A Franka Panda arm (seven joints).
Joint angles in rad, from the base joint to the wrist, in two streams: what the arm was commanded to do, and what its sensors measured. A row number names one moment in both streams.
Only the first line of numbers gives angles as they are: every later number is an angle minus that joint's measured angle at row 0.
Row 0, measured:
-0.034 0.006 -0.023 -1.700 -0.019 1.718 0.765
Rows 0 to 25, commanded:
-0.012 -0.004 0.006 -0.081 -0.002 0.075 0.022
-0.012 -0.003 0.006 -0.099 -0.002 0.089 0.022
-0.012 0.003 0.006 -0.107 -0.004 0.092 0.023
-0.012 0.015 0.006 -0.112 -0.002 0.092 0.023
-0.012 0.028 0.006 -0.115 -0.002 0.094 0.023
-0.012 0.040 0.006 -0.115 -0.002 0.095 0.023
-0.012 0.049 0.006 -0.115 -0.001 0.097 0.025
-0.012 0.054 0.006 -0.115 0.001 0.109 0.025
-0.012 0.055 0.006 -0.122 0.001 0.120 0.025
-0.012 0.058 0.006 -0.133 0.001 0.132 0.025
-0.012 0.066 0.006 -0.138 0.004 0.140 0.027
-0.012 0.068 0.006 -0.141 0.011 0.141 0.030
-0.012 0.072 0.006 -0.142 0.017 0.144 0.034
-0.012 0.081 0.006 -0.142 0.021 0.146 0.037
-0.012 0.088 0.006 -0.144 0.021 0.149 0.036
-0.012 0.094 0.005 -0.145 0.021 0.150 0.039
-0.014 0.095 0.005 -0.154 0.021 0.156 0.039
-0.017 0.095 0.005 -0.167 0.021 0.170 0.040
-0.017 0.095 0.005 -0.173 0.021 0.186 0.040
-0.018 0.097 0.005 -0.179 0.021 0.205 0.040
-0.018 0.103 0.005 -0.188 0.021 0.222 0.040
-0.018 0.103 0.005 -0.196 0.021 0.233 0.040
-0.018 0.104 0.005 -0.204 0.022 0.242 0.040
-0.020 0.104 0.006 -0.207 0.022 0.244 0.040
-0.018 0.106 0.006 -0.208 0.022 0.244 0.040
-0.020 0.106 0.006 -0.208 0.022 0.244 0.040
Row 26, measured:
-0.013 0.111 0.000 -0.194 0.009 0.221 0.021
